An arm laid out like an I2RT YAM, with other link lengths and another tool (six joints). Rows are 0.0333 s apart.
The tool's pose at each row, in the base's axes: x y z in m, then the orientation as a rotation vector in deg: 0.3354 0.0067 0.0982 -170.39 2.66 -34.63; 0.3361 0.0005 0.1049 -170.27 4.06 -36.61; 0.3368 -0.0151 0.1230 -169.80 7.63 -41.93; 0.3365 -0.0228 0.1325 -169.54 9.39 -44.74; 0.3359 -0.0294 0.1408 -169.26 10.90 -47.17; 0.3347 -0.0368 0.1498 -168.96 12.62 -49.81; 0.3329 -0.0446 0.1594 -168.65 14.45 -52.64; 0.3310 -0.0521 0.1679 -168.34 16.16 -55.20; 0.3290 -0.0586 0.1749 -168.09 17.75 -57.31; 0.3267 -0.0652 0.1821 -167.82 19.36 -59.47; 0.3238 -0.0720 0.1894 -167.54 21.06 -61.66; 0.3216 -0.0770 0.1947 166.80 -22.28 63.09; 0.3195 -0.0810 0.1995 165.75 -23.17 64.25; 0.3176 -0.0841 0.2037 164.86 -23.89 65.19; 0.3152 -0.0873 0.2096 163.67 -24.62 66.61; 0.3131 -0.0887 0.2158 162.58 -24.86 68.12
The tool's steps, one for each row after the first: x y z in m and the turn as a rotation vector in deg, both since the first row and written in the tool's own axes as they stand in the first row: 0.0036 0.0054 -0.0065 -0.46 1.34 0.77; 0.0120 0.0189 -0.0243 -1.66 4.94 2.71; 0.0158 0.0255 -0.0339 -2.35 6.83 3.63; 0.0188 0.0312 -0.0423 -2.94 8.46 4.41; 0.0216 0.0375 -0.0518 -3.65 10.22 5.30; 0.0240 0.0443 -0.0620 -4.48 12.10 6.22; 0.0260 0.0508 -0.0713 -5.26 13.79 7.08; 0.0272 0.0565 -0.0791 -5.99 15.19 7.88; 0.0282 0.0623 -0.0872 -6.75 16.61 8.68; 0.0287 0.0683 -0.0957 -7.57 18.04 9.51; 0.0290 0.0727 -0.1019 -8.21 19.10 10.15; 0.0291 0.0761 -0.1075 -8.74 20.07 10.62; 0.0291 0.0788 -0.1124 -9.20 20.86 11.00; 0.0294 0.0813 -0.1191 -9.73 22.02 11.37; 0.0299 0.0820 -0.1257 -10.12 23.20 11.44
